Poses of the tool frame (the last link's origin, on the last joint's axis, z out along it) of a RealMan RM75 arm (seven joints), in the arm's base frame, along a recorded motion.
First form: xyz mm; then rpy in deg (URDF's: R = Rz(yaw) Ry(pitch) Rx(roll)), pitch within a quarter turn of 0, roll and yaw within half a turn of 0.
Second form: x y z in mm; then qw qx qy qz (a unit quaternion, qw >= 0). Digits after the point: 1 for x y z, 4 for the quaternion.
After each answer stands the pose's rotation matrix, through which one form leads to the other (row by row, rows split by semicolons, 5 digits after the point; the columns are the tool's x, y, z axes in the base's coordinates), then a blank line. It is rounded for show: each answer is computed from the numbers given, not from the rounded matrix.
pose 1, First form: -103.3, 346.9, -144.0, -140.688, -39.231, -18.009
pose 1, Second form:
-103.3, 346.9, -144.0, 0.2635, -0.8938, 0.0273, -0.3618
0.73665 0.14185 0.66123; -0.23948 -0.85968 0.45122; 0.63245 -0.49074 -0.59932

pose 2, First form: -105.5, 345.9, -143.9, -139.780, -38.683, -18.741
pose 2, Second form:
-105.5, 345.9, -143.9, 0.2695, -0.8928, 0.0319, -0.3597
0.73923 0.13686 0.65940; -0.25080 -0.85275 0.45816; 0.62501 -0.50406 -0.59606

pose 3, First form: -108.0, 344.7, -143.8, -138.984, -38.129, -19.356
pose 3, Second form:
-108.0, 344.7, -143.8, 0.2750, -0.8919, 0.0360, -0.3572
0.74216 0.13222 0.65705; -0.26072 -0.84618 0.46477; 0.61743 -0.51624 -0.59353

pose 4, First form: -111.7, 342.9, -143.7, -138.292, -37.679, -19.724
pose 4, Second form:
-111.7, 342.9, -143.7, 0.2803, -0.8910, 0.0382, -0.3550
0.74501 0.13087 0.65409; -0.26711 -0.83999 0.47230; 0.61124 -0.52658 -0.59085

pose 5, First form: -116.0, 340.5, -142.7, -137.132, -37.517, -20.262
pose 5, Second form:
-116.0, 340.5, -142.7, 0.2880, -0.8883, 0.0394, -0.3555
0.74409 0.13485 0.65433; -0.27469 -0.83105 0.48364; 0.60900 -0.53960 -0.58133

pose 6, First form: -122.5, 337.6, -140.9, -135.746, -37.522, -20.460
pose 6, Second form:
-122.5, 337.6, -140.9, 0.2981, -0.8847, 0.0366, -0.3565
0.74309 0.14785 0.65266; -0.27724 -0.81964 0.50133; 0.60907 -0.55347 -0.56807

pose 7, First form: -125.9, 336.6, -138.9, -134.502, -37.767, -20.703
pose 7, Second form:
-125.9, 336.6, -138.9, 0.3063, -0.8809, 0.0337, -0.3594
0.73946 0.16081 0.65371; -0.27946 -0.81010 0.51541; 0.61245 -0.56381 -0.55409

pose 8, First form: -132.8, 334.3, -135.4, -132.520, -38.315, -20.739
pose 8, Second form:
-132.8, 334.3, -135.4, 0.3200, -0.8743, 0.0257, -0.3639
0.73377 0.18802 0.65286; -0.27784 -0.79387 0.54091; 0.61998 -0.57829 -0.53028

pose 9, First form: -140.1, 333.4, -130.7, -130.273, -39.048, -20.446
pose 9, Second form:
-140.1, 333.4, -130.7, 0.3362, -0.8665, 0.0135, -0.3687
0.72769 0.22456 0.64810; -0.27129 -0.77361 0.57265; 0.62997 -0.59254 -0.50203

